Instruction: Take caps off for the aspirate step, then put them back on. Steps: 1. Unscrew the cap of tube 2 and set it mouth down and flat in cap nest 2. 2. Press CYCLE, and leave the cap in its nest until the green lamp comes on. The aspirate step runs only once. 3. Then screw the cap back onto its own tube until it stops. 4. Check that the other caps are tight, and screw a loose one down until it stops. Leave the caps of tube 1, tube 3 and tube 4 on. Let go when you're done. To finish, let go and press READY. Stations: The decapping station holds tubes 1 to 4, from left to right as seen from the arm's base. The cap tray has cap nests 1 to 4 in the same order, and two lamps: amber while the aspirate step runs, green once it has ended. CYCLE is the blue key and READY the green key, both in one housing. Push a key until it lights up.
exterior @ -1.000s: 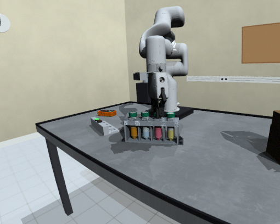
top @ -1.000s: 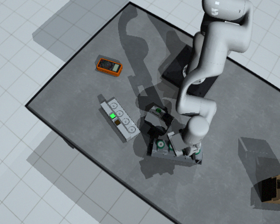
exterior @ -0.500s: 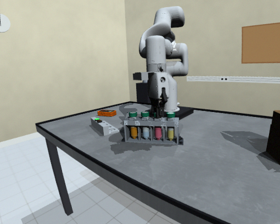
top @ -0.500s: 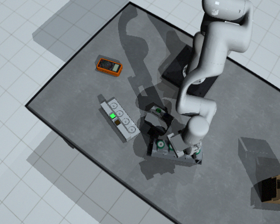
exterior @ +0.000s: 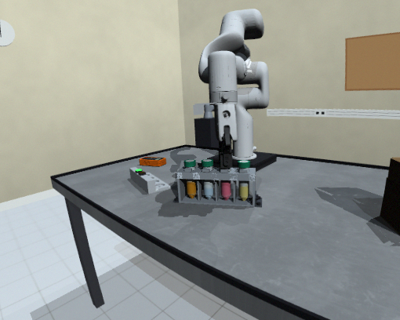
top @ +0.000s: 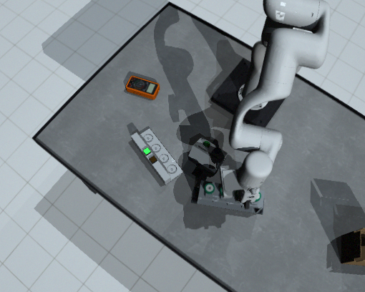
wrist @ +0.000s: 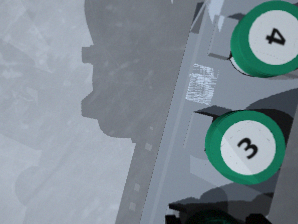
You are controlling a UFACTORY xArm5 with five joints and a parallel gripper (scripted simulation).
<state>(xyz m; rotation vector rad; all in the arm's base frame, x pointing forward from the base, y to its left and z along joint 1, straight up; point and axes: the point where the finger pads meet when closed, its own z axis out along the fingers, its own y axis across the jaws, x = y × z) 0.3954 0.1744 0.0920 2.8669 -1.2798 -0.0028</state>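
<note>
My gripper is now 10 mm above the tube 2's threaded neck. From my hand the other things lie so: key housing 80 mm behind, 180 mm to the right, 80 mm below; green key 100 mm behind, 200 mm to the right, 60 mm below; blue key 100 mm behind, 160 mm to the right, 60 mm below.
</note>
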